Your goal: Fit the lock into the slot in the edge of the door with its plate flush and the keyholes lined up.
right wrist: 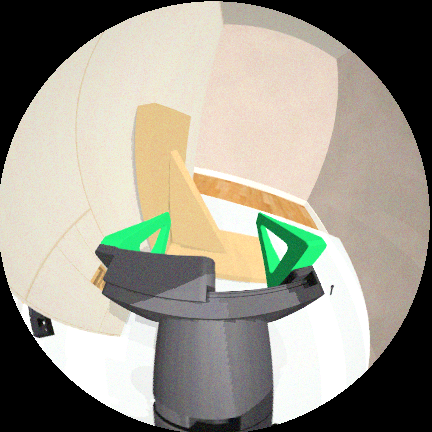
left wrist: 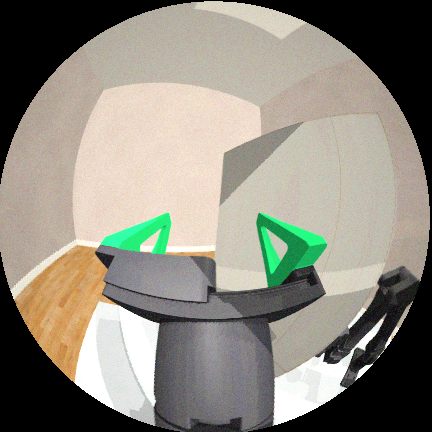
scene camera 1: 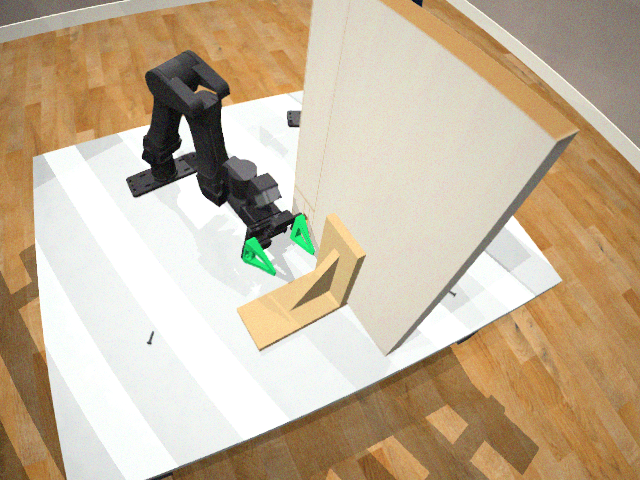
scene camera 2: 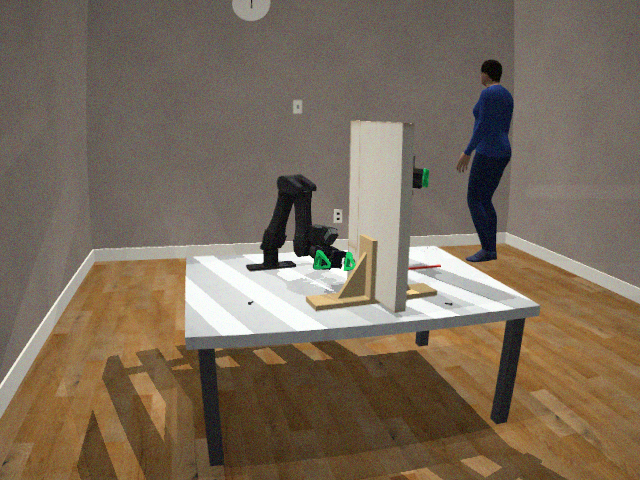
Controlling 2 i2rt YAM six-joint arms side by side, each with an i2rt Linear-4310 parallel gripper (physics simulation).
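Frame: origin at the left arm's base, x ahead, y left, z up, level; metres.
Seen in the pictures: left gripper, fingertip midpoint: (left wrist: 213, 217); right gripper, fingertip midpoint: (right wrist: 212, 216) (scene camera 1: 295, 263) (scene camera 2: 343, 266); right arm's base, link origin: (scene camera 1: 165, 174) (scene camera 2: 271, 267).
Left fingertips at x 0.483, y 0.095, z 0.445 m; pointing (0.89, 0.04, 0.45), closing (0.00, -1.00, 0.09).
Observation:
A point is followed by its place in that frame.
The tall cream door (scene camera 1: 413, 155) {x 0.616, y -0.013, z 0.464 m} (scene camera 2: 379, 191) {x 0.606, y -0.017, z 0.379 m} (left wrist: 300, 175) {x 0.501, y -0.022, z 0.512 m} (right wrist: 50, 125) stands upright on the table. Its slot and keyhole cannot be made out. No lock can be identified for certain; a small brass-coloured patterned patch (right wrist: 98, 276) {x 0.430, y -0.068, z 0.069 m} shows partly behind the right gripper in the right wrist view, too small to tell what it is. My right gripper (scene camera 1: 293, 263) {x 0.559, y -0.129, z 0.114 m} (scene camera 2: 334, 260) {x 0.559, y -0.129, z 0.114 m} (right wrist: 212, 216) {x 0.559, y -0.129, z 0.114 m} is open and empty, low beside the door on its bracket side. My left gripper (scene camera 2: 425, 178) (left wrist: 213, 217) {x 0.483, y 0.095, z 0.445 m} is open and empty, higher up on the door's other side; the door hides most of that arm.
A wooden bracket (scene camera 1: 258, 325) {x 0.645, y -0.206, z 0.018 m} (scene camera 2: 320, 301) {x 0.651, y -0.196, z 0.018 m} (right wrist: 240, 255) {x 0.614, y -0.172, z 0.018 m} props the door close to the right gripper. Another wooden foot (scene camera 2: 426, 290) {x 0.501, y 0.169, z 0.018 m} and a red rod (scene camera 2: 424, 267) {x 0.151, y 0.200, z 0.004 m} lie beyond the door. Screws (scene camera 1: 150, 337) (scene camera 2: 448, 303) lie on the table. A person (scene camera 2: 491, 124) stands behind.

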